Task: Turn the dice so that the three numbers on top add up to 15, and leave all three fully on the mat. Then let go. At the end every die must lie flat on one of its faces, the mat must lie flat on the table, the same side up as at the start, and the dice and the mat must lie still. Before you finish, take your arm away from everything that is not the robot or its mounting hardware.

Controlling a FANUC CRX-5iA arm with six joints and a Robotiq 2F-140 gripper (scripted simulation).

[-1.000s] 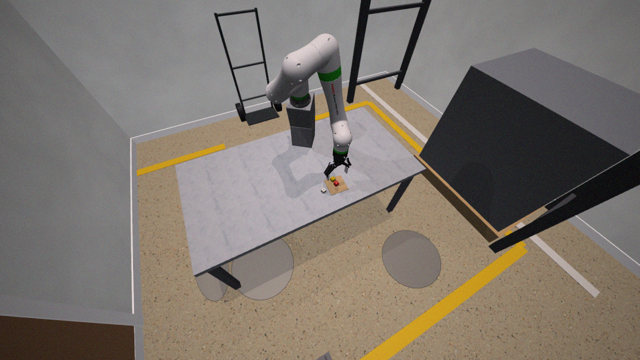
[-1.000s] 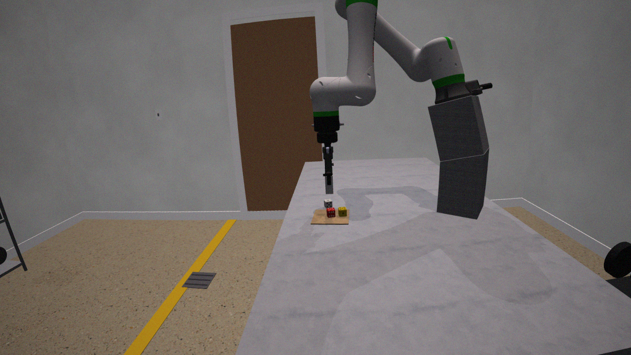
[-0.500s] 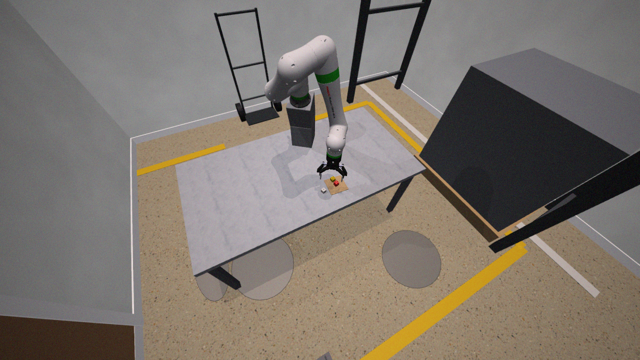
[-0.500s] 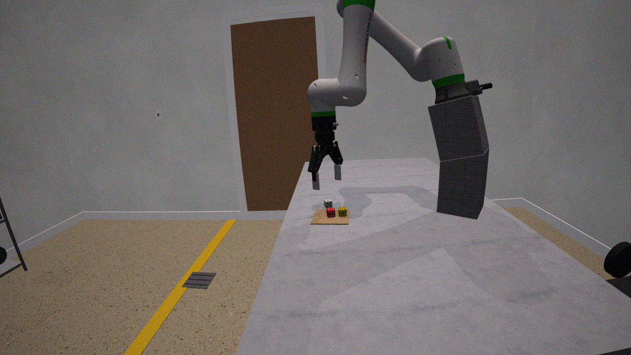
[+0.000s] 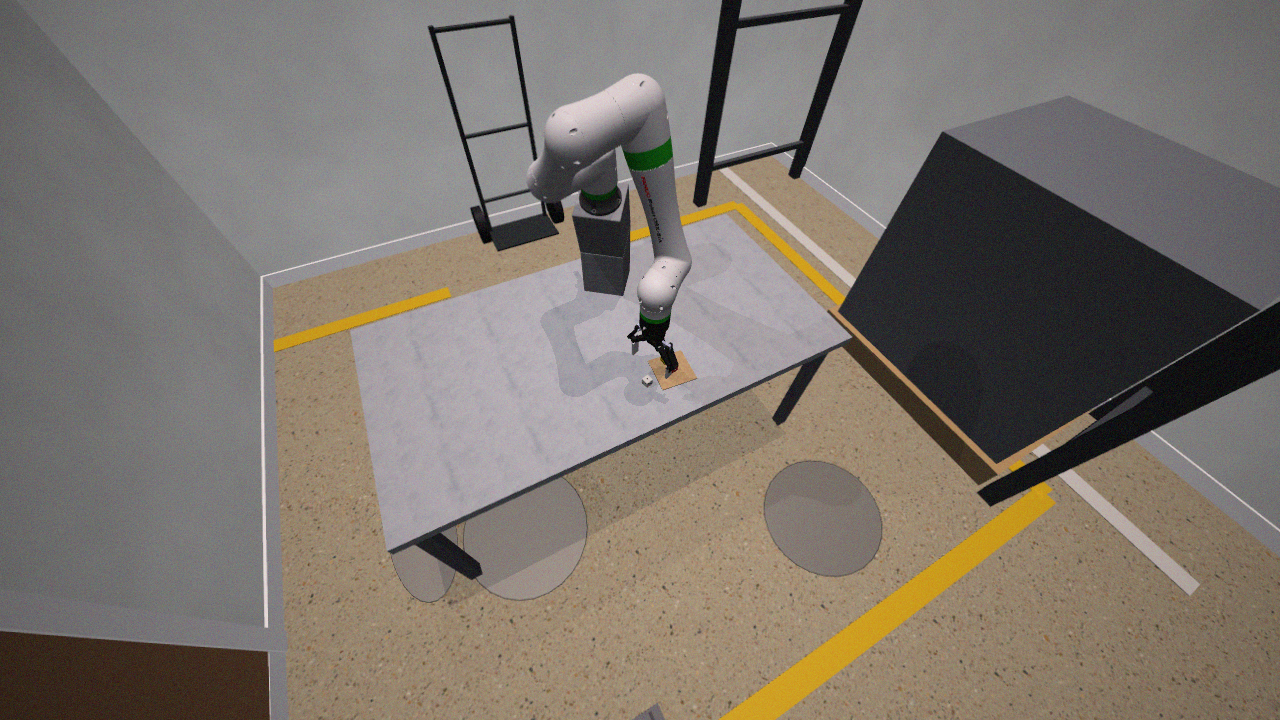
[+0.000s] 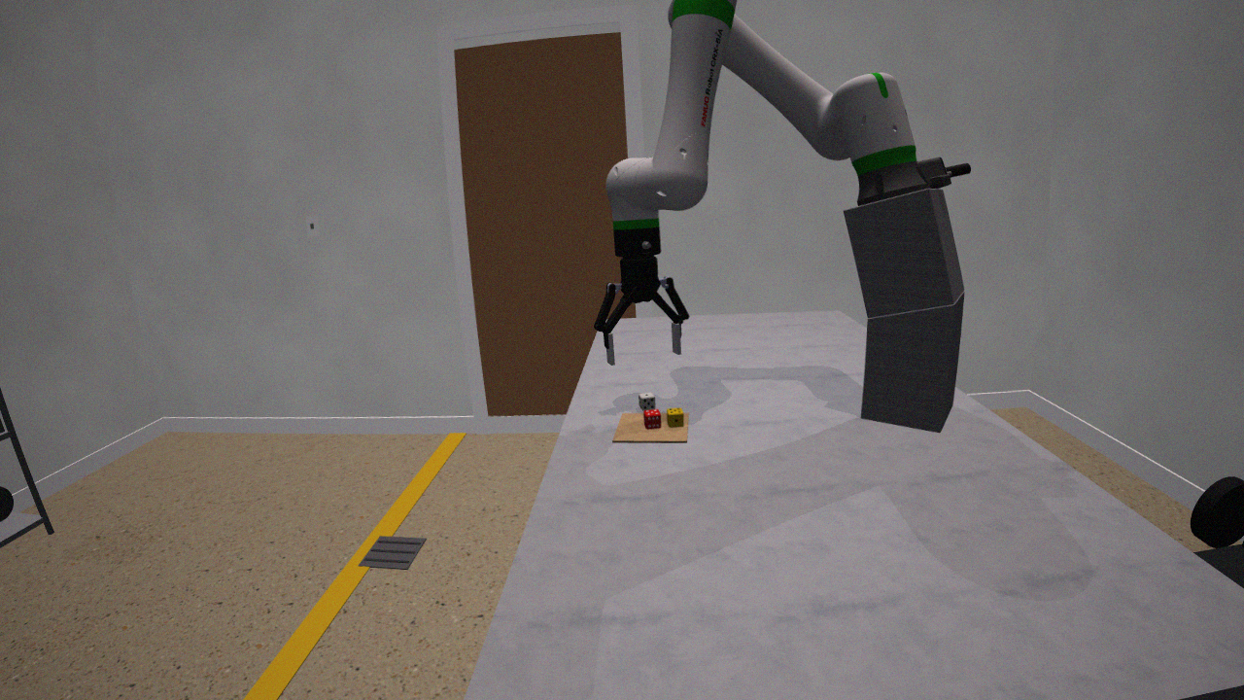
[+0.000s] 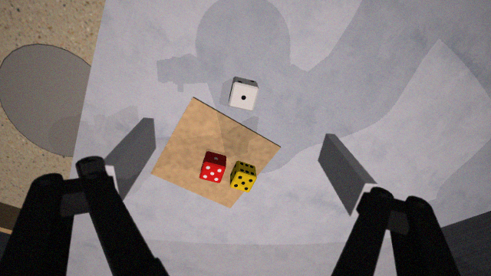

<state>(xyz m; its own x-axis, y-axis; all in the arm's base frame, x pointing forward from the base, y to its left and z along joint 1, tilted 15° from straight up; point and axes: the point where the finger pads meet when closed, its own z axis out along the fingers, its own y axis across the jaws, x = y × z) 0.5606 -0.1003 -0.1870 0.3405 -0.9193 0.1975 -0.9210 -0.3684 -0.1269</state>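
Right now my hand is 10 mm to the left of the white die and 110 mm above it. From my hand the other things lie so: tan mat (10 mm behind, 100 mm to the left, 120 mm below); yellow die (50 mm behind, 100 mm to the left, 110 mm below); red die (10 mm behind, 100 mm to the left, 110 mm below).
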